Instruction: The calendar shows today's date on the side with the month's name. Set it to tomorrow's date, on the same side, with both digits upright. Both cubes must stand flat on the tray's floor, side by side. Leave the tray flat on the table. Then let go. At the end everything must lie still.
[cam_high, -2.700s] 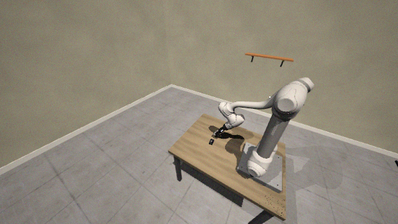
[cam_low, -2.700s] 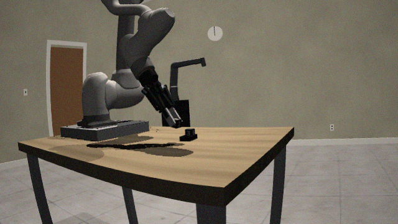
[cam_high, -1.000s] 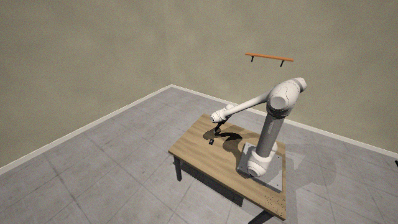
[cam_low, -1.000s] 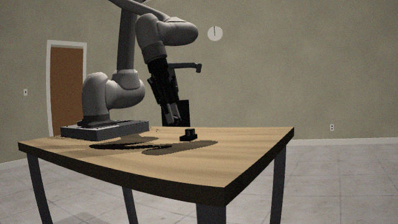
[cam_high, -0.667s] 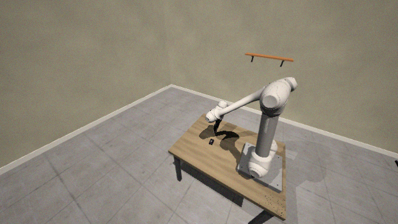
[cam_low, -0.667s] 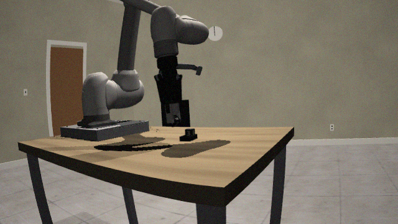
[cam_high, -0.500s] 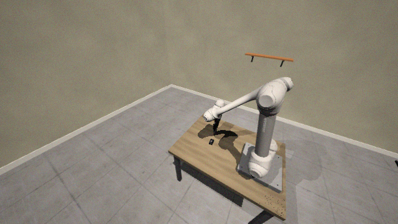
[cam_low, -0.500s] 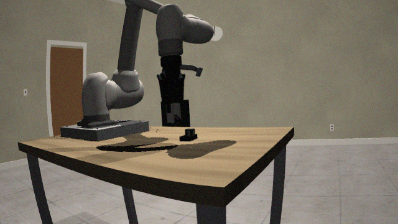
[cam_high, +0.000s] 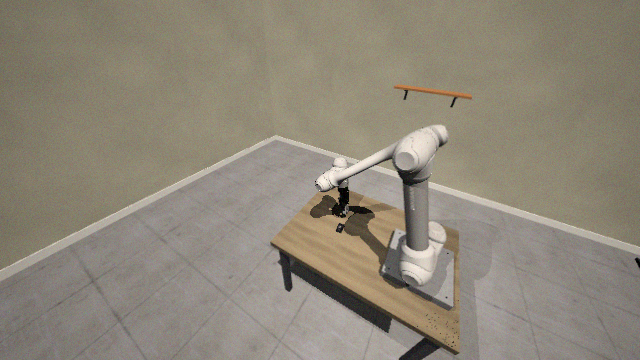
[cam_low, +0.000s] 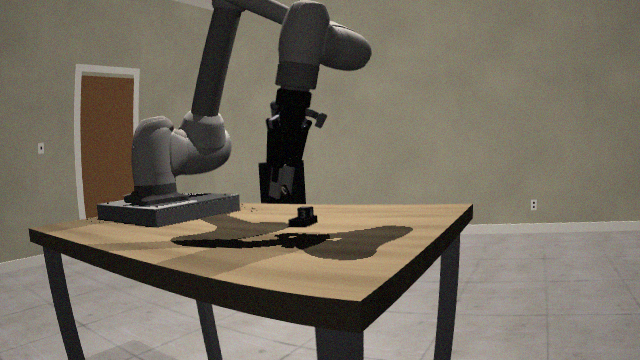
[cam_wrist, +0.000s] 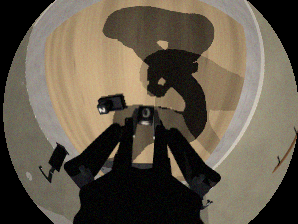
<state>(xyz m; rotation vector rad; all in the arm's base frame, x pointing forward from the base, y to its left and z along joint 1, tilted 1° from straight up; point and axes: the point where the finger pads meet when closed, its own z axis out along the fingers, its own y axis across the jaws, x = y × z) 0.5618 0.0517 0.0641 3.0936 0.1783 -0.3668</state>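
Now: hand 10 mm past the dark cube and 30 mm above it. Also, from my hand: dark calendar tray: 40 mm behind, 100 mm to the left, 100 mm below.
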